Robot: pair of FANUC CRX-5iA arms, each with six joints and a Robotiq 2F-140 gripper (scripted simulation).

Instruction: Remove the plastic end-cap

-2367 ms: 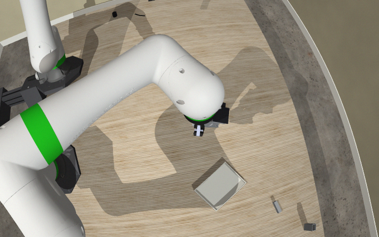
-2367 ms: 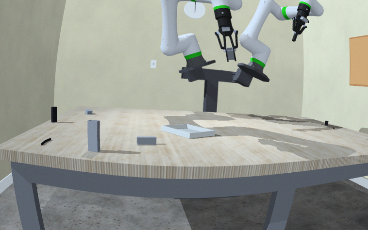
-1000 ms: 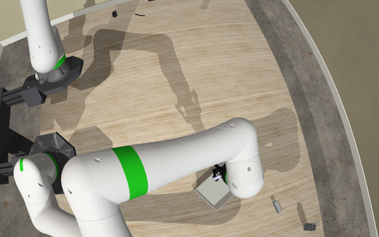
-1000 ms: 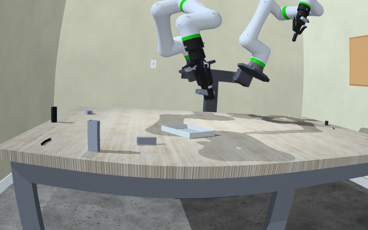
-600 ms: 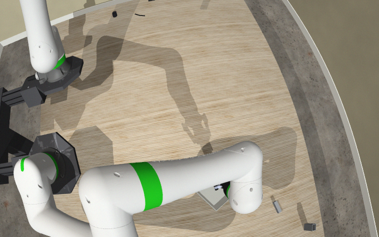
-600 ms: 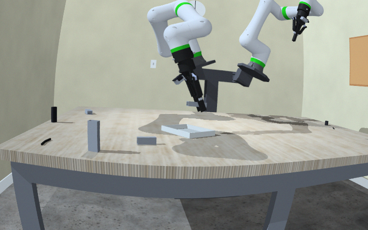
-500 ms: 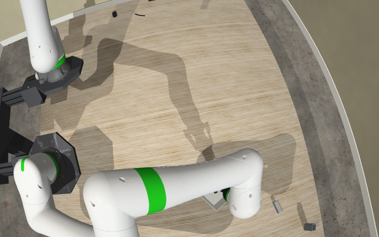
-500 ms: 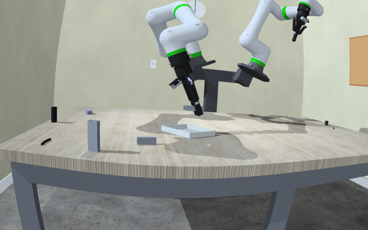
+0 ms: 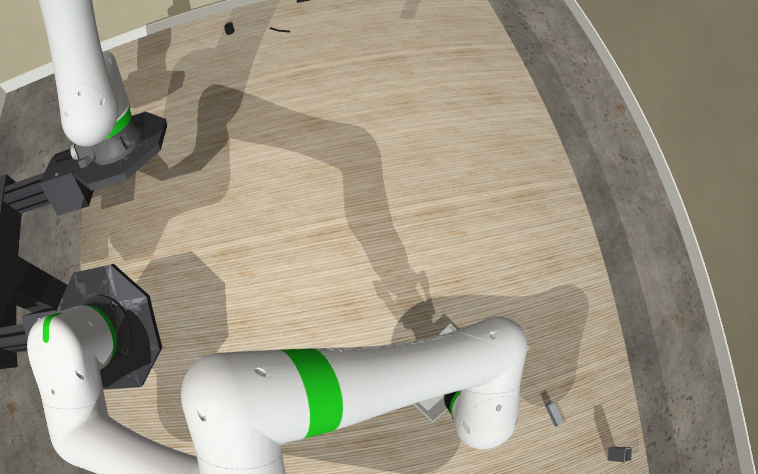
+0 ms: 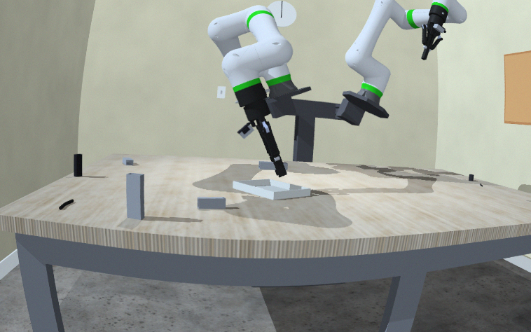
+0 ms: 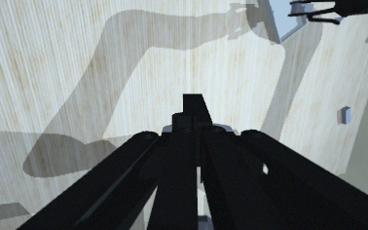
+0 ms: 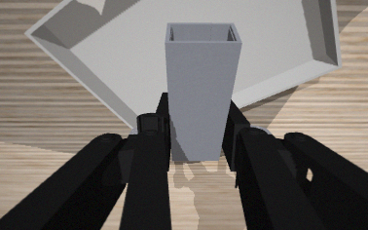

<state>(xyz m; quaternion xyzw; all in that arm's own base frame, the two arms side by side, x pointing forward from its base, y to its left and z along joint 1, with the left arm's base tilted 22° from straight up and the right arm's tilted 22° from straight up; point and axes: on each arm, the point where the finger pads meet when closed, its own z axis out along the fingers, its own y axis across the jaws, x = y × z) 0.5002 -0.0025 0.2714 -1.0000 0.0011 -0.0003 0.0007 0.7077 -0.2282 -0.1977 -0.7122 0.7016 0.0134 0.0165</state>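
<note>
Now: right hand 80 mm above the white parts tray and 20 mm to the left of it. From my right hand the other things lie so: curved black piece 590 mm to the right, 430 mm ahead, 80 mm below; then small black cylinder 1210 mm to the left, 540 mm behind, 70 mm below; then end-cap 20 mm to the right.
</note>
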